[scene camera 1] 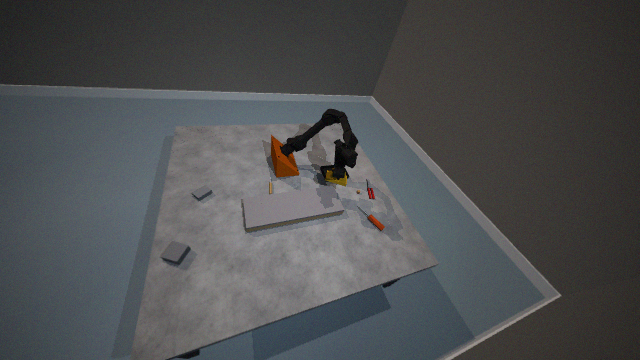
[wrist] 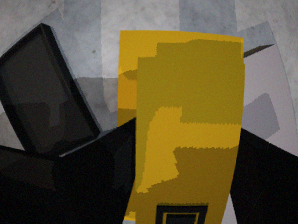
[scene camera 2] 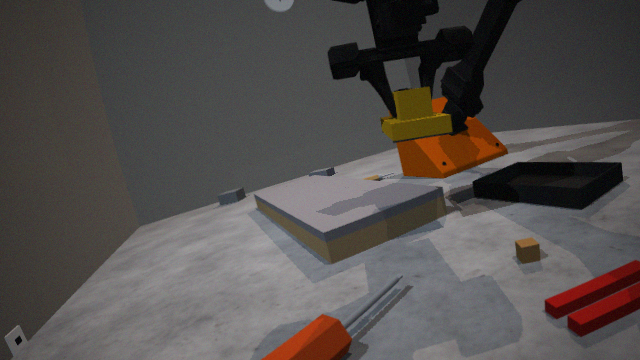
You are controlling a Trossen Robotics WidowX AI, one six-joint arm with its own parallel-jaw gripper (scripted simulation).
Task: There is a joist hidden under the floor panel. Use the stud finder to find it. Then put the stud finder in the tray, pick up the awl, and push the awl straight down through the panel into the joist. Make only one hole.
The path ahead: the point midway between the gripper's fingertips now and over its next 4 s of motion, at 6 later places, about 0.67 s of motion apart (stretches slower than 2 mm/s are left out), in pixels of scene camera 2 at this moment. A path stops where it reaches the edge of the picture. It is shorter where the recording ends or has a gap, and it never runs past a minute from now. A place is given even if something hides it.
The gripper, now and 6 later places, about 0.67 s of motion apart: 411, 114; 505, 101; 538, 101; 538, 121; 541, 139; 546, 155; 548, 168
